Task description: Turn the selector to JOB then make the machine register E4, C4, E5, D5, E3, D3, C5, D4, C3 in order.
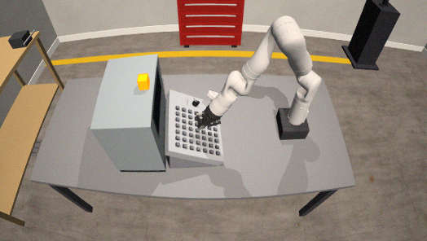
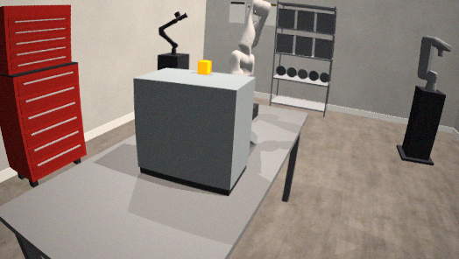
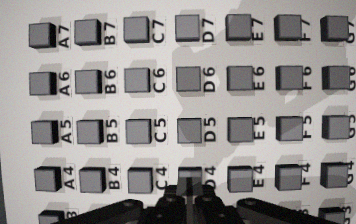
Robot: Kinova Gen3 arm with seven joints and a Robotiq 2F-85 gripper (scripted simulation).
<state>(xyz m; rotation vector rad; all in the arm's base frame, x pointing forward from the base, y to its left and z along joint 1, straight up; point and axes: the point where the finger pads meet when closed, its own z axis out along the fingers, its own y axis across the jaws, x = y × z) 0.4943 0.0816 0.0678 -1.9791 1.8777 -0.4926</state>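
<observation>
The key D4 lies 20 mm ahead of my hand and 40 mm below it. The rest, counted from my hand: key C4: 50 mm ahead, 20 mm below; key B4: 80 mm ahead; key: 50 mm ahead, 40 mm to the left, 20 mm below.
</observation>
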